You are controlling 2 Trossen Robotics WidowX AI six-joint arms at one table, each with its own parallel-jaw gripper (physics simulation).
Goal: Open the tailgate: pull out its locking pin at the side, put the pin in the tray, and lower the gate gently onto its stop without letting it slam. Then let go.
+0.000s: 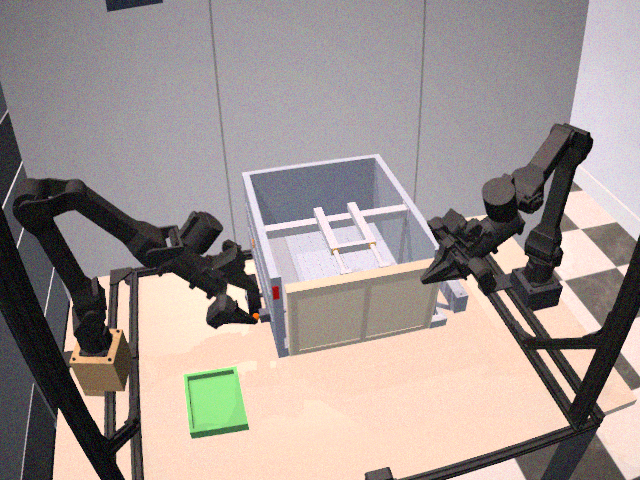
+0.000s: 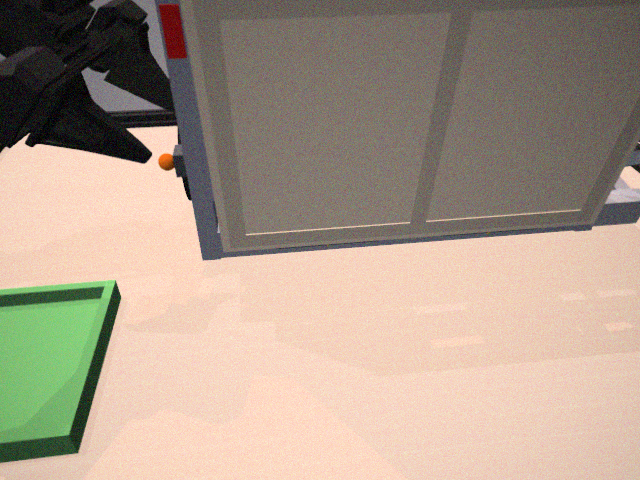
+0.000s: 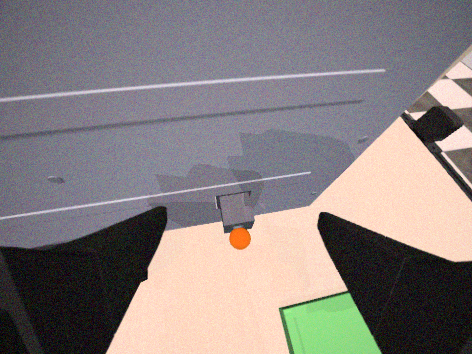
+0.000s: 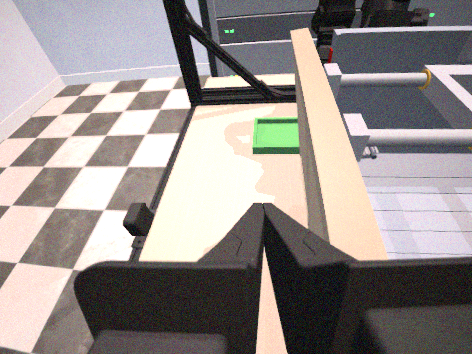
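Where they show: left gripper, fingertip midpoint: (image 1: 257, 307) (image 2: 168, 133) (image 3: 243, 216); right gripper, fingertip midpoint: (image 1: 421, 281) (image 4: 261, 211); left arm's base at its link origin: (image 1: 96, 345); right arm's base at its link origin: (image 1: 537, 277).
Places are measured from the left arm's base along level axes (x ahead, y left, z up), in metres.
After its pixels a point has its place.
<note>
The tailgate (image 1: 325, 315) @(y -0.025, x 0.476, z 0.095 m) (image 2: 330, 129) @(y -0.022, x 0.484, z 0.086 m) (image 4: 345, 190) @(y 0.003, x 0.632, z 0.178 m) stands upright, closing the front of the grey box. The orange pin head (image 1: 255, 315) @(y 0.067, x 0.337, z 0.015 m) (image 2: 166, 161) @(y 0.064, x 0.340, z 0.012 m) (image 3: 240, 238) @(y 0.070, x 0.336, z 0.015 m) sticks out of a small grey block low on the box's left side. My left gripper (image 1: 256, 312) @(y 0.070, x 0.344, z 0.035 m) (image 3: 243, 216) @(y 0.070, x 0.344, z 0.035 m) is open, with a finger on either side of the pin head and nothing held. My right gripper (image 1: 424, 281) @(y -0.032, x 0.645, z 0.170 m) (image 4: 261, 211) @(y -0.032, x 0.645, z 0.170 m) is shut and empty by the gate's upper right corner, on its outer side; contact is unclear. The green tray (image 1: 214, 403) @(y -0.070, x 0.246, z -0.101 m) (image 2: 46, 361) @(y -0.063, x 0.263, z -0.101 m) (image 3: 330, 325) @(y -0.032, x 0.273, z -0.101 m) (image 4: 277, 136) @(y -0.086, x 0.254, z -0.101 m) is empty.
The grey box (image 1: 263, 248) @(y 0.084, x 0.366, z 0.171 m) holds a white frame (image 1: 353, 246) @(y 0.072, x 0.534, z 0.176 m) with two rods reaching to the gate's inside. A grey beam (image 1: 454, 297) @(y -0.010, x 0.719, z 0.108 m) sticks out at the box's right. Black rails (image 1: 134, 330) @(y 0.136, x 0.037, z -0.090 m) (image 4: 240, 95) @(y -0.225, x 0.097, z -0.089 m) edge the table (image 1: 336, 403) @(y -0.073, x 0.493, z -0.109 m) (image 2: 361, 413) @(y -0.088, x 0.513, z -0.109 m).
</note>
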